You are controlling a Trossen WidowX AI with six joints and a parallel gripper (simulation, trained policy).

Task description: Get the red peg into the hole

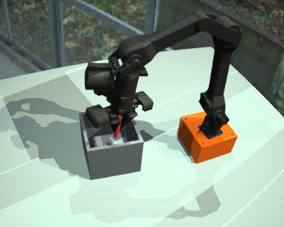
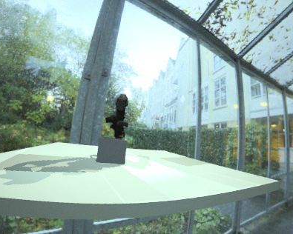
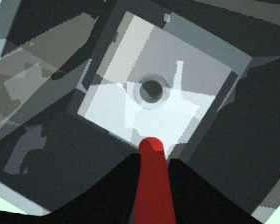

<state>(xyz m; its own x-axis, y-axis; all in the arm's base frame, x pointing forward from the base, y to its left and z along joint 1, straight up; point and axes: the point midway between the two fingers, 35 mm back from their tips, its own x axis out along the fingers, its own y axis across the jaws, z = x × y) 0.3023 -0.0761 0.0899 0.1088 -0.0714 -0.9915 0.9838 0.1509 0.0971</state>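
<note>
My gripper tip is now 20 mm below the red peg and 10 mm to the right of it.
</note>
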